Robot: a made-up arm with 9 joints.
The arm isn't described. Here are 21 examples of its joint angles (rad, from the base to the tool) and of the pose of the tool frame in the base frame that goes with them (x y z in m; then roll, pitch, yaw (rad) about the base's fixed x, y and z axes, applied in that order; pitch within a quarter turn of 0, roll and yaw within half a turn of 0).
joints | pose
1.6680 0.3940 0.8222 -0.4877 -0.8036 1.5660 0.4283 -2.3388 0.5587 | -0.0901 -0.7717 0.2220 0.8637 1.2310 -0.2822
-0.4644 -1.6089 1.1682 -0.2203 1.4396 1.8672 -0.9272 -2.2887 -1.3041 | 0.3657 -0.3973 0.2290 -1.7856 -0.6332 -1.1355
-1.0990 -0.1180 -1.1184 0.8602 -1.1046 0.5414 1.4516 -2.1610 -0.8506 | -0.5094 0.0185 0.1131 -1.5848 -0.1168 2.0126
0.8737 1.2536 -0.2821 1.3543 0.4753 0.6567 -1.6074 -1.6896 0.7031 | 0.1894 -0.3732 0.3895 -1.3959 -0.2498 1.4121
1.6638 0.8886 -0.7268 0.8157 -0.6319 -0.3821 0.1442 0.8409 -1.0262 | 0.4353 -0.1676 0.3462 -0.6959 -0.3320 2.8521
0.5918 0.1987 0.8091 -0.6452 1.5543 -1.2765 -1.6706 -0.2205 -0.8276 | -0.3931 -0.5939 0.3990 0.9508 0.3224 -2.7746
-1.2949 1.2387 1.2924 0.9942 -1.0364 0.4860 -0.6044 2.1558 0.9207 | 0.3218 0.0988 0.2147 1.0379 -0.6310 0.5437
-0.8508 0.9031 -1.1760 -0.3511 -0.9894 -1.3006 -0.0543 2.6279 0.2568 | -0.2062 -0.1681 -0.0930 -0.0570 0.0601 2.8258
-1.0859 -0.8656 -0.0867 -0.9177 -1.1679 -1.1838 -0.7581 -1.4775 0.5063 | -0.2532 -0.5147 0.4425 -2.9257 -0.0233 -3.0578
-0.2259 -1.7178 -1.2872 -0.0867 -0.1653 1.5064 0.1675 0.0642 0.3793 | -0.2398 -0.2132 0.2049 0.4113 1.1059 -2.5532
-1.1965 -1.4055 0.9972 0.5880 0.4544 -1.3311 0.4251 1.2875 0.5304 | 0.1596 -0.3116 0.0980 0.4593 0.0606 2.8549
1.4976 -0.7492 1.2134 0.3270 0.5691 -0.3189 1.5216 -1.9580 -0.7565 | 0.5790 -0.0871 0.5896 0.7338 -0.2423 0.6557
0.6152 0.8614 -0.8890 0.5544 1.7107 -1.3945 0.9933 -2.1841 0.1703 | 0.7884 -0.2198 -0.0902 -2.4852 1.1001 -0.5917
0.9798 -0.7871 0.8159 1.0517 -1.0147 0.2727 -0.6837 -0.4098 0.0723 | 0.5345 -0.2127 0.2774 -3.0640 0.2075 -1.2324
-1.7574 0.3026 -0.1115 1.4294 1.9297 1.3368 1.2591 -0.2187 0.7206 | 0.1516 -0.3394 0.1276 -2.6230 -0.2368 -3.0816
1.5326 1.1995 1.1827 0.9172 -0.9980 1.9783 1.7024 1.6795 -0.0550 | -0.2537 -0.6996 0.2955 -1.9141 -0.7623 2.6417
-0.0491 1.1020 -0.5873 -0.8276 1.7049 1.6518 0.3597 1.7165 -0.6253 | -0.0576 -0.3727 -0.0683 -2.7572 0.0874 2.5652
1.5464 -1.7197 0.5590 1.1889 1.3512 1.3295 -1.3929 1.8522 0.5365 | 0.1669 -0.1041 0.3656 -1.8936 -0.2739 0.7756
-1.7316 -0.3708 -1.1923 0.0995 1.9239 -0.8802 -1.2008 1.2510 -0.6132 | -0.3882 0.1641 -0.0730 -0.0592 0.3996 -2.6277
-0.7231 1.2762 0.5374 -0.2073 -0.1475 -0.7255 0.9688 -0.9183 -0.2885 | -0.6372 0.0337 0.0168 2.2414 -0.6437 2.5837
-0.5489 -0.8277 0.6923 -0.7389 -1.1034 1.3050 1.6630 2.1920 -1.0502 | 0.5145 -0.2507 0.5340 -0.8286 -0.2769 -0.9183
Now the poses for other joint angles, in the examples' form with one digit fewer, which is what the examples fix.
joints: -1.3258 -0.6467 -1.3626 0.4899 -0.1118 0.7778 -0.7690 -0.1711 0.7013
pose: 0.127 0.072 -0.087 2.491 -0.422 -0.916
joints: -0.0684 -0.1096 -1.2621 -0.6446 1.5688 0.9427 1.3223 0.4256 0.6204
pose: -0.226 -0.245 -0.232 2.747 -1.166 2.502
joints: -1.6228 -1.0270 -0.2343 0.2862 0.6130 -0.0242 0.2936 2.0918 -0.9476
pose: 0.006 -0.104 0.288 0.440 0.074 -0.384
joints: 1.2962 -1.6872 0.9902 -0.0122 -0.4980 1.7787 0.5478 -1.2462 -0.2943
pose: 0.069 -0.053 0.452 -0.630 -0.548 -1.395
